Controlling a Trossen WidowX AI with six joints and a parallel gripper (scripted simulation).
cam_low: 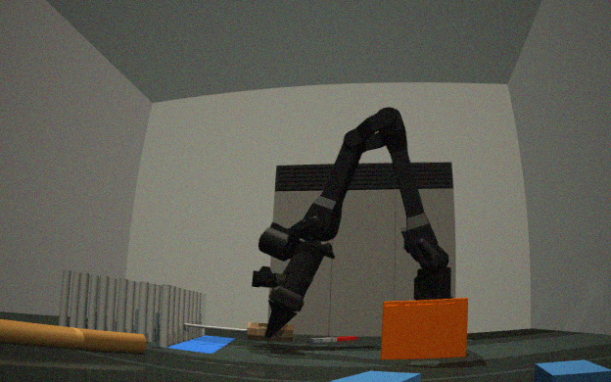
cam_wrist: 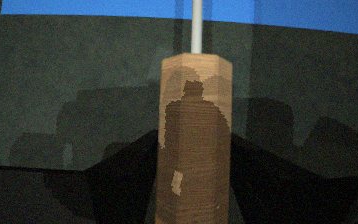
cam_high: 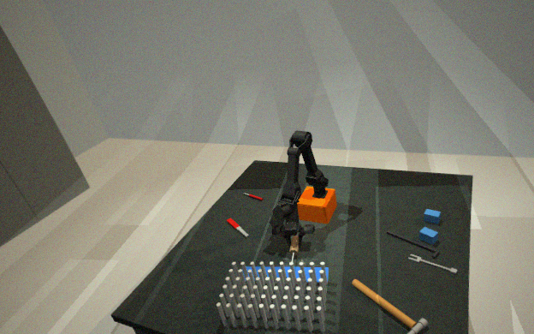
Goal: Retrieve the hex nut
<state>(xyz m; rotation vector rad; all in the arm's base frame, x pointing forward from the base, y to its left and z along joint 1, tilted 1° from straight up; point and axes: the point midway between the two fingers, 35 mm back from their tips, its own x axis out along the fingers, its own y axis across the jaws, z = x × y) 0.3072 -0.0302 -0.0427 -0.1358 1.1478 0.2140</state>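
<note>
The blue taped strip is 130 mm ahead of my gripper tip, 10 mm to the right of it and 30 mm below it. Round my gripper tip: fork tool (70 mm behind, 550 mm to the left, 20 mm below).
</note>
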